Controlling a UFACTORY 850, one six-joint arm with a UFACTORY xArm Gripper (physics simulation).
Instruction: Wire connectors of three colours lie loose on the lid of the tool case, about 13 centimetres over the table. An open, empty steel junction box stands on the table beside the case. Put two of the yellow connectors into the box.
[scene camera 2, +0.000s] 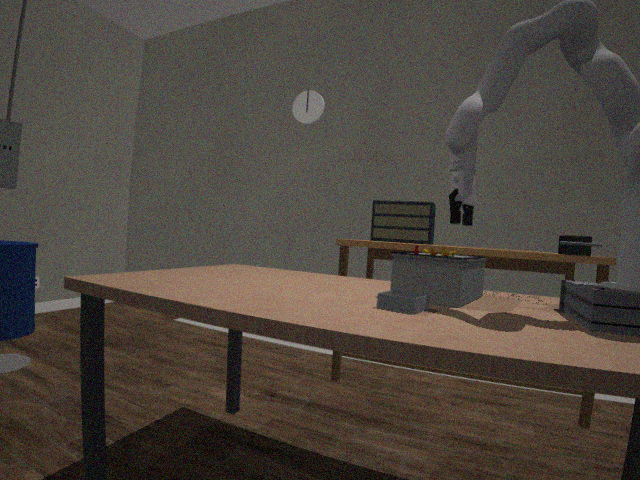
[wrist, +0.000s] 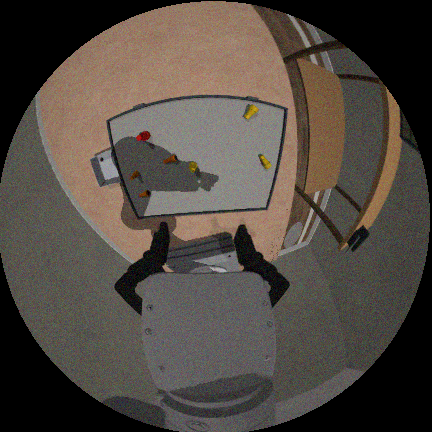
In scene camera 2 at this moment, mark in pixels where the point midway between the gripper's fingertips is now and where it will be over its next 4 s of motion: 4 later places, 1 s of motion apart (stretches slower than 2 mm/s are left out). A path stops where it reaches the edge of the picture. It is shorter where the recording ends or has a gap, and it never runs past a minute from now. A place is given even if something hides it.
The gripper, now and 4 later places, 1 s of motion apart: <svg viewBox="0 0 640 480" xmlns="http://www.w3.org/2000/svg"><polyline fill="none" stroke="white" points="461,224 447,253 447,252 435,233 405,233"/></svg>
